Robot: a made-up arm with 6 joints. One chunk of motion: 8 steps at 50 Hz.
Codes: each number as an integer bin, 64 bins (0 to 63) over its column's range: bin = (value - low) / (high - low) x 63, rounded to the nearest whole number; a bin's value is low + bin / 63 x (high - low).
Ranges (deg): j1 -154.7..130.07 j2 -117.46..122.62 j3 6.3..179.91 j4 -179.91..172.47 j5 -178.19..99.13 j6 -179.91..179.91
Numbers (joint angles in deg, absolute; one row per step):
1: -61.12 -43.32 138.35 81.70 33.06 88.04
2: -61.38 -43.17 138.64 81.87 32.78 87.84
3: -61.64 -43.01 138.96 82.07 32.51 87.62
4: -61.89 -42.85 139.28 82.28 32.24 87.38
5: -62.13 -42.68 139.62 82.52 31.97 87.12
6: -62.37 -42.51 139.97 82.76 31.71 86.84
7: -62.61 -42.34 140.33 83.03 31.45 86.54
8: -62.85 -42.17 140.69 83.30 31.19 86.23
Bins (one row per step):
1: 21 19 48 47 48 47
2: 21 19 48 47 48 47
3: 21 20 48 47 48 47
4: 21 20 48 47 48 47
5: 20 20 48 47 48 47
6: 20 20 49 47 48 47
7: 20 20 49 47 48 47
8: 20 20 49 47 48 47

